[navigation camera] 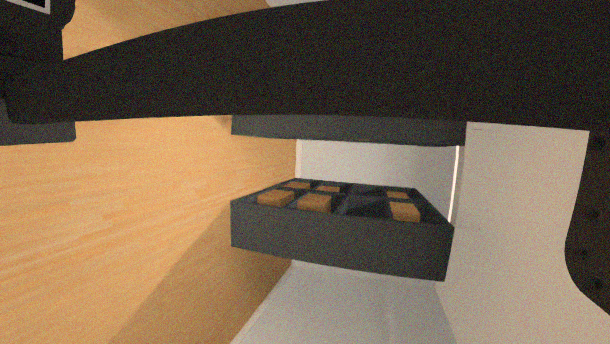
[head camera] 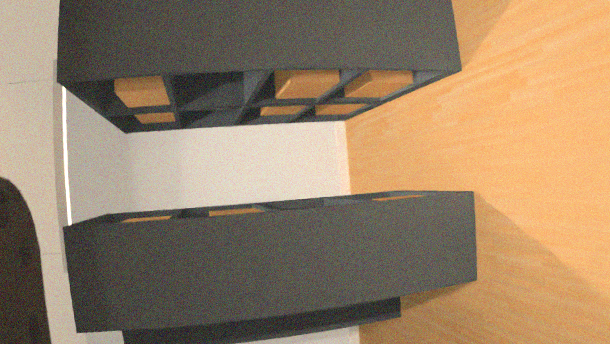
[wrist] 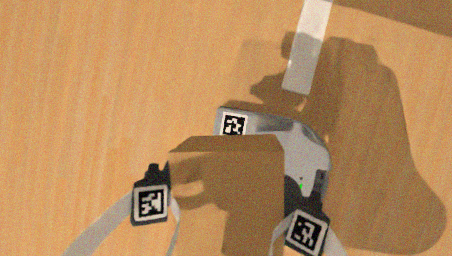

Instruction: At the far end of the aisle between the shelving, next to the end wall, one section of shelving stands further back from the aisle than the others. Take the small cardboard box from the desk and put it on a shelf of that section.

Scene:
My gripper (wrist: 233,183): 0.18 m from the lens. A small cardboard box (wrist: 228,187) is 0.13 m from the lens.

